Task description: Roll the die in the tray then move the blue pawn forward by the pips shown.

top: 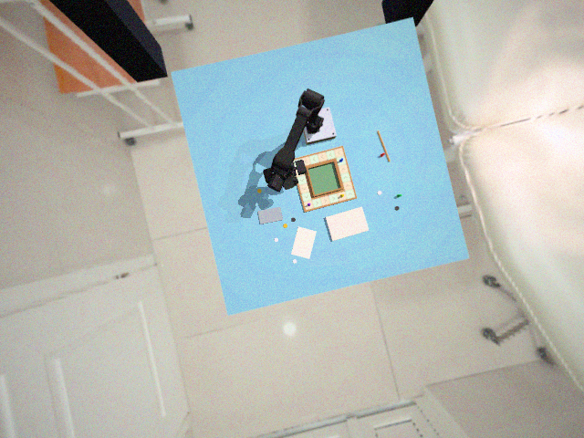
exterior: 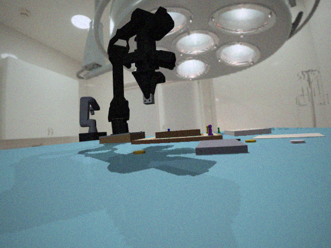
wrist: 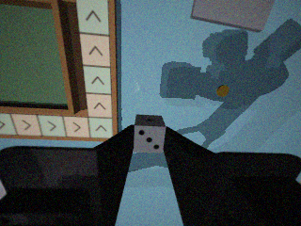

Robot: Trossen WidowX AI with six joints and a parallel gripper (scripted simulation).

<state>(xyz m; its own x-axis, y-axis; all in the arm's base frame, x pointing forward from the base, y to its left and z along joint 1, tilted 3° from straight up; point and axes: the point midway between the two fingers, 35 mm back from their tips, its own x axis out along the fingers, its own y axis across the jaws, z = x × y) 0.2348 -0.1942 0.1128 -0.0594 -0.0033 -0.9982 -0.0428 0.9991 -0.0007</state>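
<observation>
Right now my gripper tip is 31 cm to the right of the blue pawn, 10 cm above it and 3 cm past it. From my gripper tip the other things lie so: purple pawn 16 cm ahead, 10 cm below, 9 cm to the left; white die right at my gripper tip; green tray 20 cm to the left, 12 cm below, 4 cm ahead.
</observation>
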